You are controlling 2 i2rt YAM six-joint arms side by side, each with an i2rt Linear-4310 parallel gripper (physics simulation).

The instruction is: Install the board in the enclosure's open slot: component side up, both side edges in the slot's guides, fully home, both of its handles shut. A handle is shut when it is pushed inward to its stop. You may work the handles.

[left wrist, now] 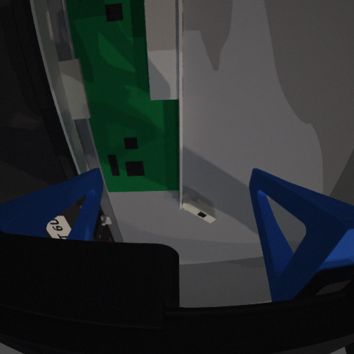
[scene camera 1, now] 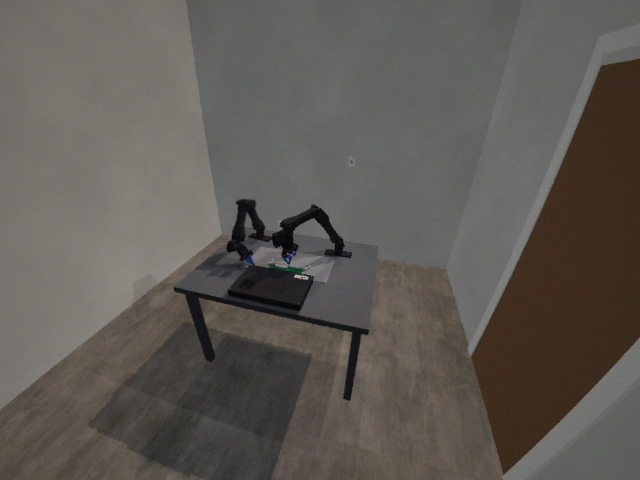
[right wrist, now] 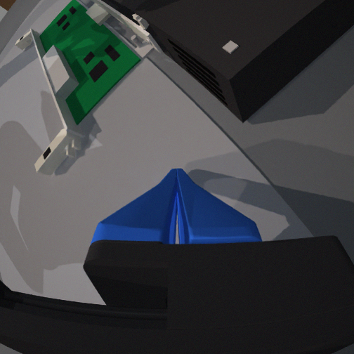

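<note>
The green board lies component side up, with most of its surface outside the slotted side of the black enclosure. Whether its edges are in the guides cannot be told. Its pale front plate has a handle at each end: one handle angles outward, and the other handle also stands out. My left gripper is open and empty, near the first handle. My right gripper is shut and empty, apart from the board.
A pale mat lies under the board on the dark table. The enclosure stands near the table's front edge, with a white label at one corner. The left arm reaches over the board.
</note>
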